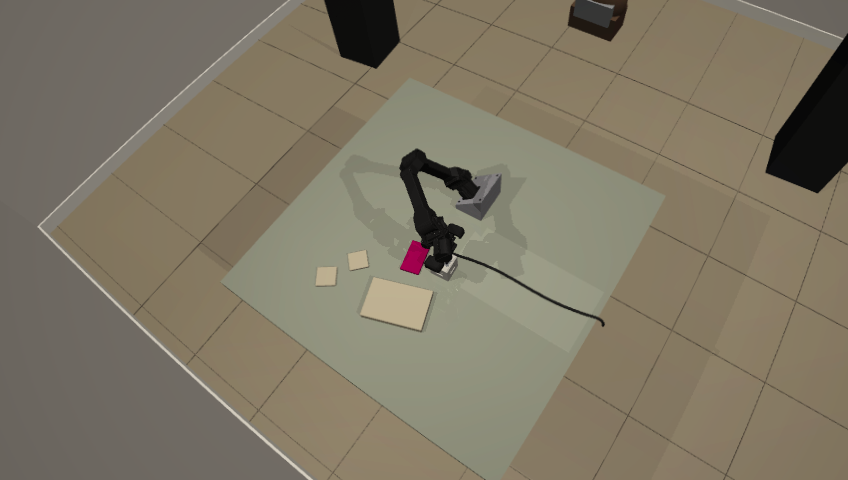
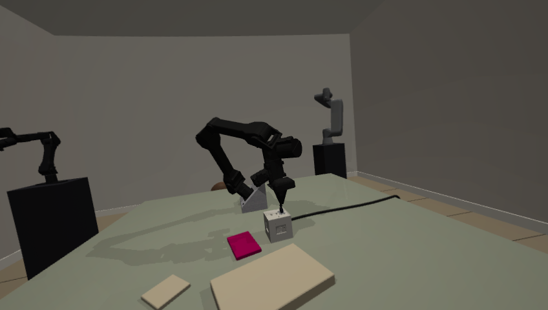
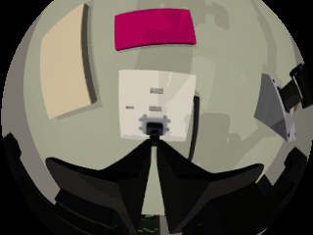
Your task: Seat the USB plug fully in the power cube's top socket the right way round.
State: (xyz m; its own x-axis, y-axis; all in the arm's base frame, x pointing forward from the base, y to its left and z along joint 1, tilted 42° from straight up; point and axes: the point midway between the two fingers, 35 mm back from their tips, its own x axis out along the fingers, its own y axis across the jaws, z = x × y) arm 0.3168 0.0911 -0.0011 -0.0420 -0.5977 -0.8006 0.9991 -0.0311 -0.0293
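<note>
Right now my gripper tip is 2 cm above the dark USB plug. From my gripper tip the other things lie so: tan tile: 13 cm ahead, 34 cm to the right, 10 cm below; magenta block: 1 cm ahead, 14 cm to the right, 10 cm below; tan board: 21 cm ahead, 10 cm to the right, 9 cm below.
</note>
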